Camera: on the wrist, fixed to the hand. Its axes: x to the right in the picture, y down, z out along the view.
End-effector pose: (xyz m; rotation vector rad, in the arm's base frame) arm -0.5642 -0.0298 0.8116 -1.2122 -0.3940 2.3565
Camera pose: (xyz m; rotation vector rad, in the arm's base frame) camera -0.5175 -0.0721 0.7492 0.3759 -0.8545 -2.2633
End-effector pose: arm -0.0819 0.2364 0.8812 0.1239 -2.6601 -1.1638
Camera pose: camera -0.0607 0.2205 0.9659 -1.8505 -2.2344 -0.0060
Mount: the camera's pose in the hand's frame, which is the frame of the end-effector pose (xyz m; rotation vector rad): -0.0026 0.0516 -0.0721 0.4995 -0.5218 1.4696
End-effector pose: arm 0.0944 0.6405 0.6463 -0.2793 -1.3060 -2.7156
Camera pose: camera 0.0980 0.5520 0.6409 -1.2822 -1.0593 -1.0827
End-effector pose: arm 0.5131 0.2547 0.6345 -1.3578 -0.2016 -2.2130
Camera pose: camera 0.4838 0.1838 0.5899 -1.1183 0.0730 -0.5381
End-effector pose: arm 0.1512 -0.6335 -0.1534 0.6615 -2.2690 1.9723
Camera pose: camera 0.1187 -0.5593 -0.1894 0.4145 1.1711 -1.3174
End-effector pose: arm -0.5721 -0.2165 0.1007 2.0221 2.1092 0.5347
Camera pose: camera -0.5503 -0.2282 0.1859 -3.0162 -0.1796 0.4180
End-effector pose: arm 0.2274 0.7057 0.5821 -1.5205 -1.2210 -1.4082
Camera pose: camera 0.2548 0.6223 0.5947 -1.7446 -0.3268 0.2420
